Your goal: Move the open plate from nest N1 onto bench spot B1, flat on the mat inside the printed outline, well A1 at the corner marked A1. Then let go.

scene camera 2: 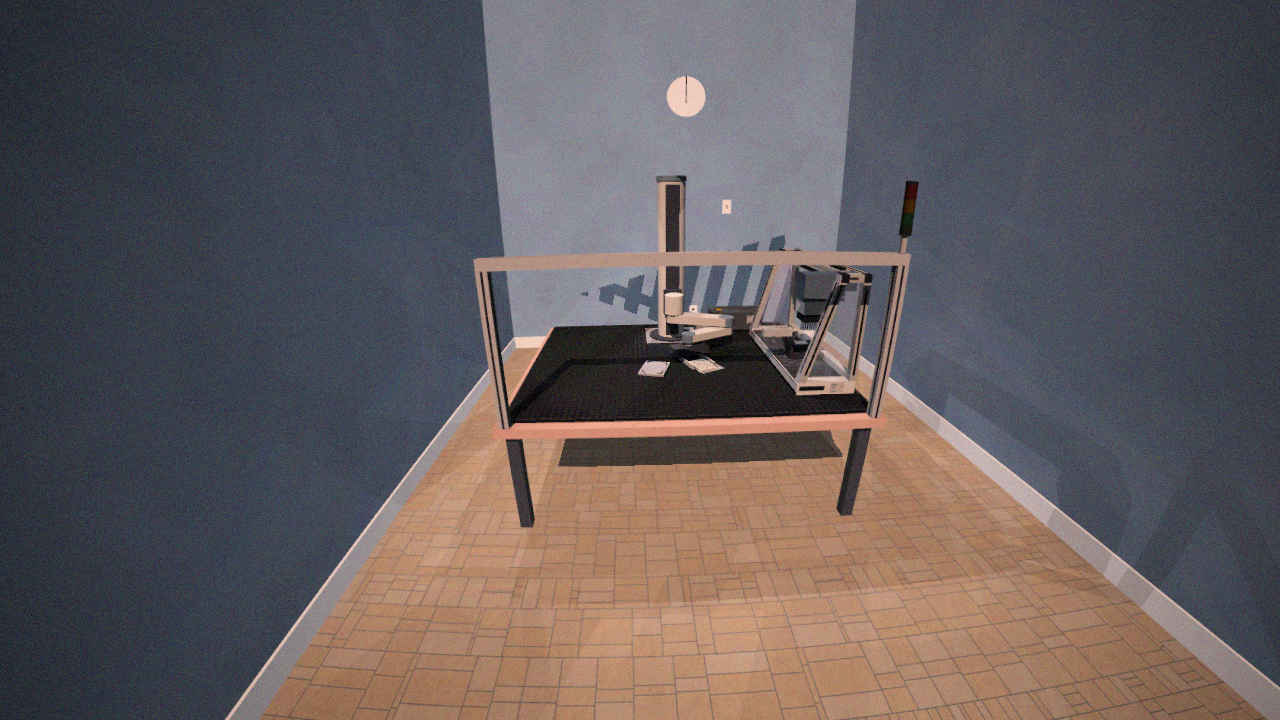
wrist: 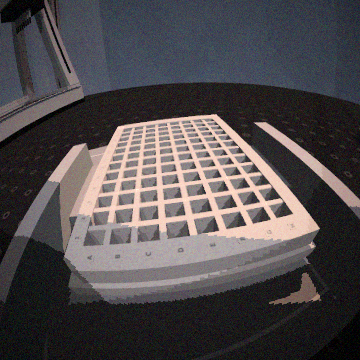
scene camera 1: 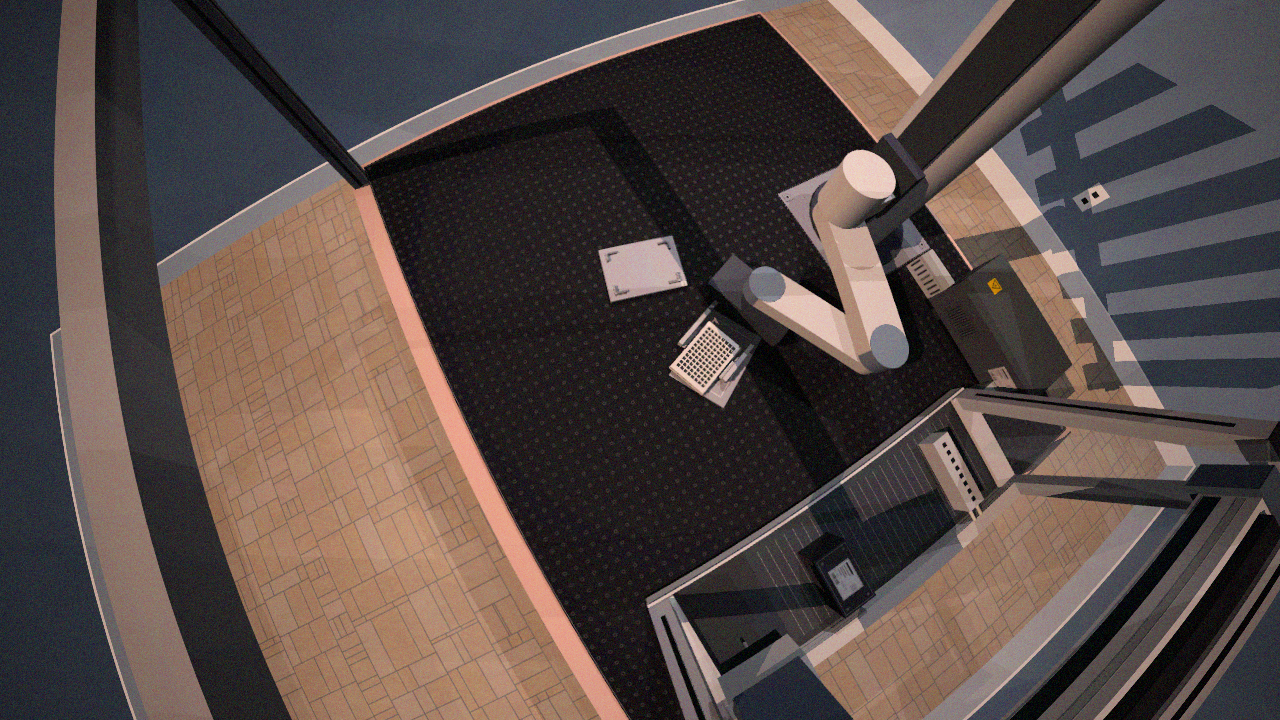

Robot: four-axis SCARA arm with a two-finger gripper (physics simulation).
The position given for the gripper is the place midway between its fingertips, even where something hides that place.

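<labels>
There's a well plate (scene camera 1: pixel 701 362) still resting on a pale square sheet (wrist: pixel 221 314), and the gripper (wrist: pixel 172 144) grips that plate.
</labels>
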